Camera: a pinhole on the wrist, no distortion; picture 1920 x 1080 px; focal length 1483.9 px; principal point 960.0 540.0 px. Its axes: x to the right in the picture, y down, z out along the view. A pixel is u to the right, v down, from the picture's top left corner.
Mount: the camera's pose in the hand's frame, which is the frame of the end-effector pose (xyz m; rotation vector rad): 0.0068 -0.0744 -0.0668 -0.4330 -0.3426 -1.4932
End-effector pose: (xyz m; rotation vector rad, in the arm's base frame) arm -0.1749 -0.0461 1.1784 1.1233 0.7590 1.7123
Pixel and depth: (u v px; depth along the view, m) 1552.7 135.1 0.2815
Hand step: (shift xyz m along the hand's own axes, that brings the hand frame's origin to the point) -0.0509 -0.0405 0.2387
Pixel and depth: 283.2 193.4 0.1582
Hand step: -0.0268 0.0636 0.0401
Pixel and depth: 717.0 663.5 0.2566
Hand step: 0.0375 0.0857 0.1369
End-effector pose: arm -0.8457 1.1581 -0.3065 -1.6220 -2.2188 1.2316
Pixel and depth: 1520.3 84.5 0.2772
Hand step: -0.0598 -0.0360 0.2317
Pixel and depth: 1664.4 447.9 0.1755
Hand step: 0.0084 -0.0639 0.1275
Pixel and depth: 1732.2 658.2 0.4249
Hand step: 0.0718 -0.0645 0.4089
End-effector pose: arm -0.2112 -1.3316 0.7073 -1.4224 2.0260 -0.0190
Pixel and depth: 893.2 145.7 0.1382
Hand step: -0.0239 -0.0038 0.0539
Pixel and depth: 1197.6 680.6 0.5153
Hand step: 0.0834 0.1008 0.4212
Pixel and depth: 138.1 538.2 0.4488
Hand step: 0.0131 0.3584 0.2087
